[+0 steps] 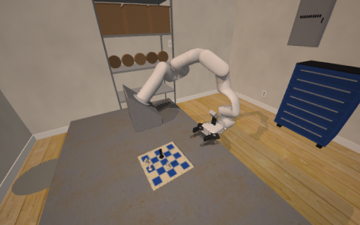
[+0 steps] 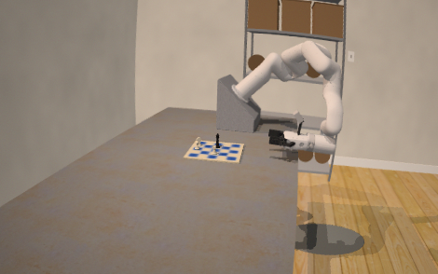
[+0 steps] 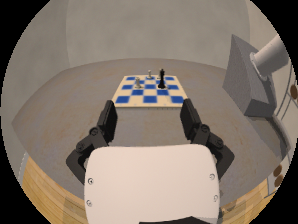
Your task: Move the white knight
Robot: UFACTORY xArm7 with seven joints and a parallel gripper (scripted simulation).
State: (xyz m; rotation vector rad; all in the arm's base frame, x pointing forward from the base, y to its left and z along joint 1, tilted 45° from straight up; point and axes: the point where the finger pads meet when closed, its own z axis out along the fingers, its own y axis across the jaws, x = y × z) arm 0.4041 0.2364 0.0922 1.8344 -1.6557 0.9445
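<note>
The black chess piece lies 10 mm behind my hand, 230 mm to the right of it and 50 mm below it. The rest, counted from my hand: blue-and-cream chessboard 30 mm ahead, 230 mm to the right, 80 mm below.
</note>
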